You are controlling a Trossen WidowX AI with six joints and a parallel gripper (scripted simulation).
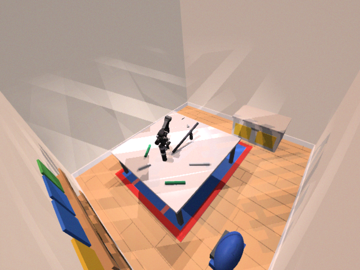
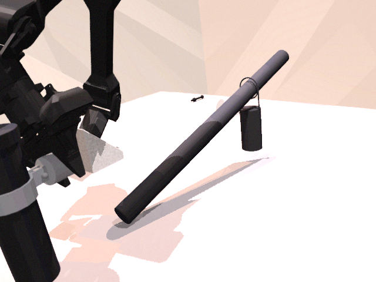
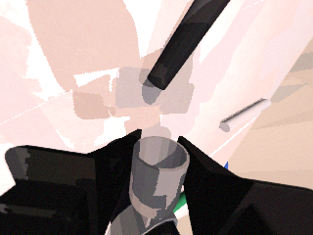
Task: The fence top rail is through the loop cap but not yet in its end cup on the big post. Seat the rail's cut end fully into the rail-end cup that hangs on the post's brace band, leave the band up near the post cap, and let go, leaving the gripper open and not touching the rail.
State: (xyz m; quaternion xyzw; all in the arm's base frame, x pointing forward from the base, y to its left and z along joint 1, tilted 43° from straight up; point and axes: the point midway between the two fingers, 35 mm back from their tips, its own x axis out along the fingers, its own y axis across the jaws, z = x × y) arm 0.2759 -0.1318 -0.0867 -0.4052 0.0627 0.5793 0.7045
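My gripper tip is 3 cm to the left of the pale rail-end cup and 3 cm below it. The rest, counted from my gripper tip: small dark bolt (48 cm behind, 70 cm to the left, 9 cm below); then short dark post (1 cm behind, 42 cm to the left, 1 cm above).
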